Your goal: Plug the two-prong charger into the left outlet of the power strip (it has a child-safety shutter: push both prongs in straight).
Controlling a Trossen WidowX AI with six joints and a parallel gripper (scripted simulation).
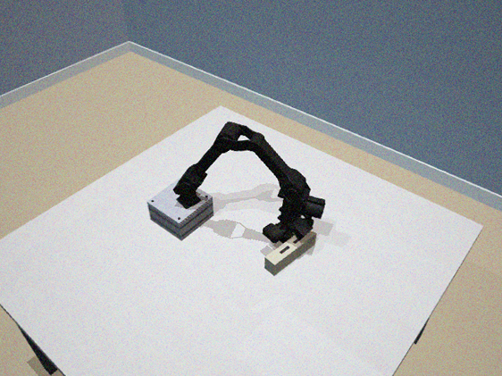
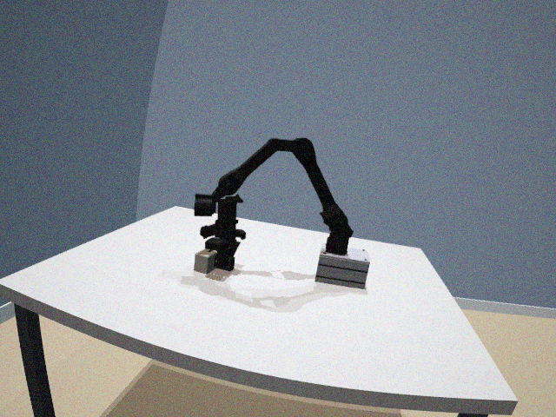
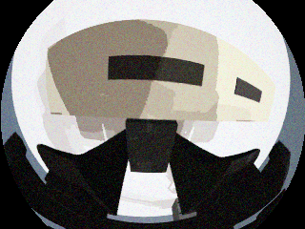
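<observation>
My gripper tip is 2 cm short of the black two-prong charger and 1 cm below it.
</observation>
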